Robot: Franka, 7 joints.
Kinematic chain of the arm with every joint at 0, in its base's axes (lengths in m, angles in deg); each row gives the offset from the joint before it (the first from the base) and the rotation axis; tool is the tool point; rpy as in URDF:
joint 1: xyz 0 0 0.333 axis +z
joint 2: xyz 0 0 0 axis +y
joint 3: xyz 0 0 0.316 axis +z
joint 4: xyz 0.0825 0 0 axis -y
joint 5: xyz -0.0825 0 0.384 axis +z
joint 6: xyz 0 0 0 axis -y
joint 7: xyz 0.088 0 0 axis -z
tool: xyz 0 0 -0.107 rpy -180 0 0
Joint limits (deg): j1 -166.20..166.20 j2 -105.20..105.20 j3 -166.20..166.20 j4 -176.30..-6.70 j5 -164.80..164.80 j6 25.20..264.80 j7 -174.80..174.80
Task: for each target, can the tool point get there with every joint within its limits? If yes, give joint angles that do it. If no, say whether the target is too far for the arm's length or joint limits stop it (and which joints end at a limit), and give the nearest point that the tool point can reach.
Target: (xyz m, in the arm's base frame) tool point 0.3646 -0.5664 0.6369
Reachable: yes | joints -35.82 70.61 -130.02 -20.77 45.86 60.28 3.90
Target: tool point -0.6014 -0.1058 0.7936
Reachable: yes | joints -122.52 58.67 -99.15 -62.95 97.80 190.48 -130.79
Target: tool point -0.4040 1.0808 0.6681
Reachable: no: too far | nearest point -0.2885 0.7717 0.5723 | short by 0.344 m
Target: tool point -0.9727 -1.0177 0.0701
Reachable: no: too far | nearest point -0.5827 -0.6096 0.1755 | short by 0.574 m
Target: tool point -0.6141 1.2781 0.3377
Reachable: no: too far | nearest point -0.3715 0.7733 0.3358 | short by 0.560 m
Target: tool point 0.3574 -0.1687 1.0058
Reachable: yes | joints 139.17 -42.46 -61.97 -34.31 130.35 62.83 102.32
